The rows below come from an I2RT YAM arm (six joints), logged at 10 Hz.
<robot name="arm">
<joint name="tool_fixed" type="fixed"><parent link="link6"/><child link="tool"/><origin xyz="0 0 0" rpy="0 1.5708 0"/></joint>
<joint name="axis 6" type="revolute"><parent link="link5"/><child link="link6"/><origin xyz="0.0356 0 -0.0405"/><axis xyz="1 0 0"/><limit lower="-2.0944" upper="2.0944"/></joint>
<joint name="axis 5" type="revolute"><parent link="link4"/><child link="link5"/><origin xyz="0.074 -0.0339 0.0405"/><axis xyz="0 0 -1"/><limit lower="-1.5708" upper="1.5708"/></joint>
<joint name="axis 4" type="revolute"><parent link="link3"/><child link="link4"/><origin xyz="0.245 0.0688 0.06"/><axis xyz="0 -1 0"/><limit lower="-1.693" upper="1.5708"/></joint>
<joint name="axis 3" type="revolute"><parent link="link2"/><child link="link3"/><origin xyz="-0.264 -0.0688 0"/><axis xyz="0 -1 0"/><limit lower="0" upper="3.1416"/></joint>
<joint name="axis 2" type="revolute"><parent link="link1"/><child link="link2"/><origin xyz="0.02 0.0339 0.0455"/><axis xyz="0 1 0"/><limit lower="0" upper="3.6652"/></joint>
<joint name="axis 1" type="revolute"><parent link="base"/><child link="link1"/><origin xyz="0 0 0.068"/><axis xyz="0 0 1"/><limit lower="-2.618" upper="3.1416"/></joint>
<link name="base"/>
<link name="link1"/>
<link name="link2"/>
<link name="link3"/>
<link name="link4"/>
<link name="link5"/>
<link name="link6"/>
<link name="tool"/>
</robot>
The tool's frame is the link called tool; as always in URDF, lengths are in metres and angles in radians.
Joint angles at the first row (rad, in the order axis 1, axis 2, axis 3, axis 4, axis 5, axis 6):
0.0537 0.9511 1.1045 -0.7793 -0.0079 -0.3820
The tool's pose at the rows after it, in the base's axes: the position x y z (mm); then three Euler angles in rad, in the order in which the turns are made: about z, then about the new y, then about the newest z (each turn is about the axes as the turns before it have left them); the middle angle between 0 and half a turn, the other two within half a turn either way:
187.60, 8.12, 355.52, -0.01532, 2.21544, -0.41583
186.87, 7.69, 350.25, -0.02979, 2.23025, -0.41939
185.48, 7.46, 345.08, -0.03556, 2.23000, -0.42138
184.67, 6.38, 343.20, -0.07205, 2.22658, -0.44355
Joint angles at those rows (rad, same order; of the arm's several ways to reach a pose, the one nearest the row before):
0.0537 0.9480 1.0876 -0.7854 0.0552 -0.3743
0.0537 0.9435 1.0693 -0.7869 0.0659 -0.3682
0.0537 0.9312 1.0432 -0.7731 0.0705 -0.3666
0.0537 0.9250 1.0324 -0.7670 0.0996 -0.3666

